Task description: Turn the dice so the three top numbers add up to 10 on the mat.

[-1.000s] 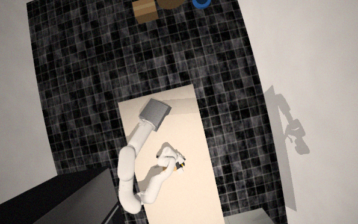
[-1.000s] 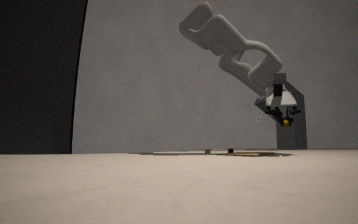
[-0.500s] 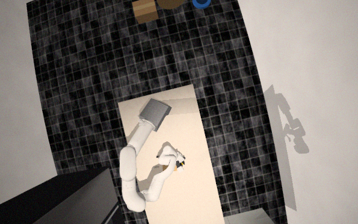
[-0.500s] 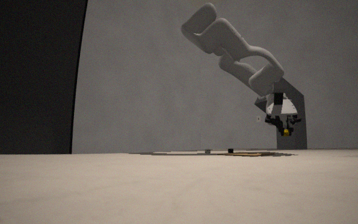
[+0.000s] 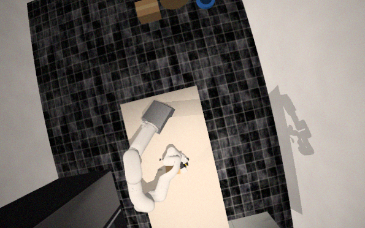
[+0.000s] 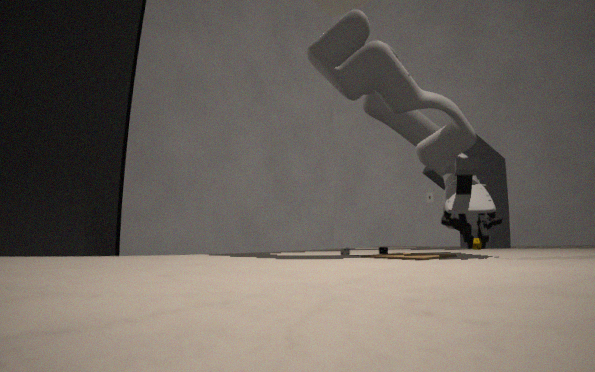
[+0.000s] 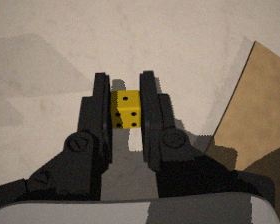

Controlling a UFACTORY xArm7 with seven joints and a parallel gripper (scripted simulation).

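My hand is 1 cm short of the yellow die and 1 cm above it. Also, from my hand: pale die: 9 cm behind, 26 cm to the right, 3 cm below; then tan mat: 4 cm behind, 12 cm to the right, 4 cm below; then black die: 17 cm behind, 18 cm to the right, 3 cm below.
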